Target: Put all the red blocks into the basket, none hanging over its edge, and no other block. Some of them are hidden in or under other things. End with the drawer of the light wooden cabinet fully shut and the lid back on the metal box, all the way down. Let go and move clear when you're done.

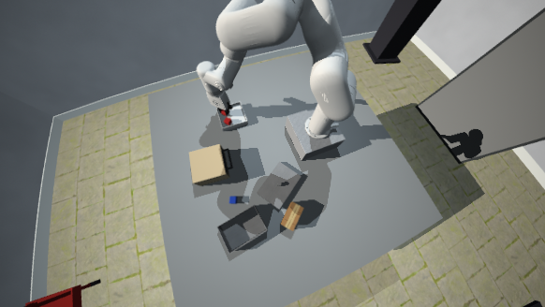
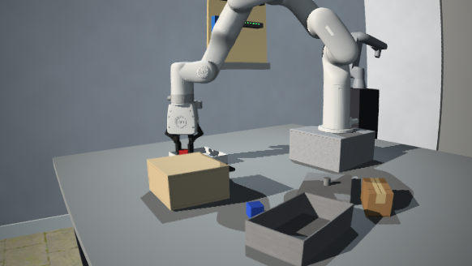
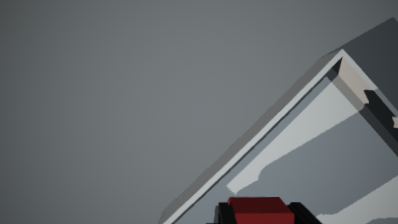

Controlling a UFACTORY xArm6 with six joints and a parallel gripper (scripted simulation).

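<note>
Now: hand 4 cm past the white basket, 2 cm to the right of it and 3 cm above it. From my hand the other things lie so: blue block: 1 cm behind, 49 cm to the left, 3 cm below; drawer: 6 cm ahead, 31 cm to the left; light wooden cabinet: 7 cm ahead, 31 cm to the left.
</note>
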